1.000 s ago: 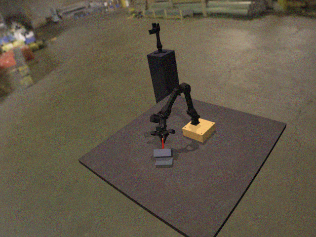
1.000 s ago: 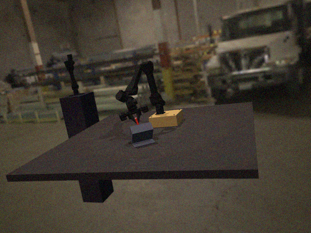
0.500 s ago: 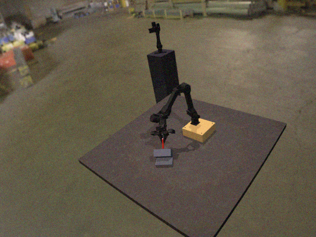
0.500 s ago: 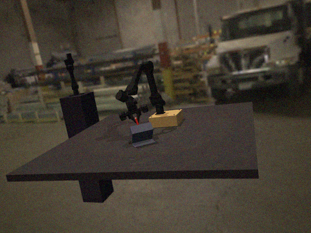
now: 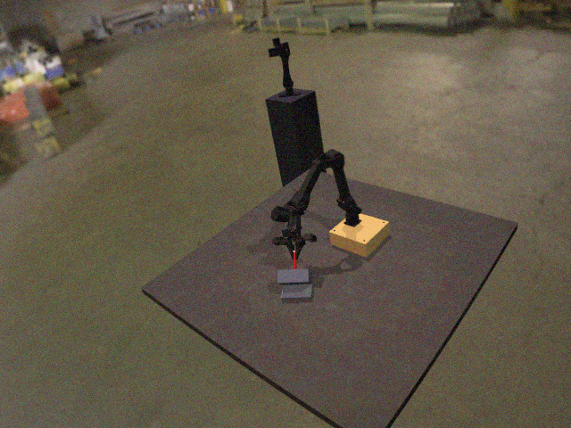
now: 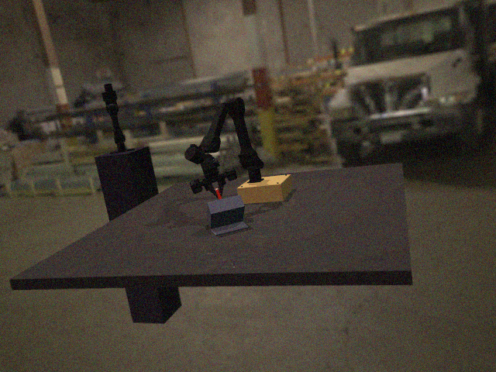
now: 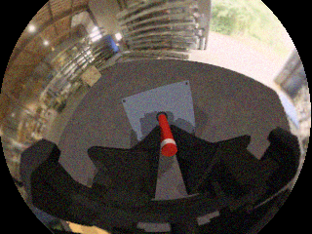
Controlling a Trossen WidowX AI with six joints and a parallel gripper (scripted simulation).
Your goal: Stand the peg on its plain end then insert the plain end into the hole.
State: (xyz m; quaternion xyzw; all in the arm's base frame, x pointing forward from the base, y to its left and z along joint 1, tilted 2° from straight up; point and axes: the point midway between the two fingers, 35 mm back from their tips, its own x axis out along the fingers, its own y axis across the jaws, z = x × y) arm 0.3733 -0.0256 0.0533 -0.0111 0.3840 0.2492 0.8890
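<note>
Right now my gripper tip is 40 mm short of the grey sloped panel, 30 mm to the right of it and 50 mm above it. Round my gripper tip: red peg (10 mm behind, 10 mm to the right, 10 mm above); then low grey foot (60 mm ahead, 50 mm to the left, 110 mm below).
</note>
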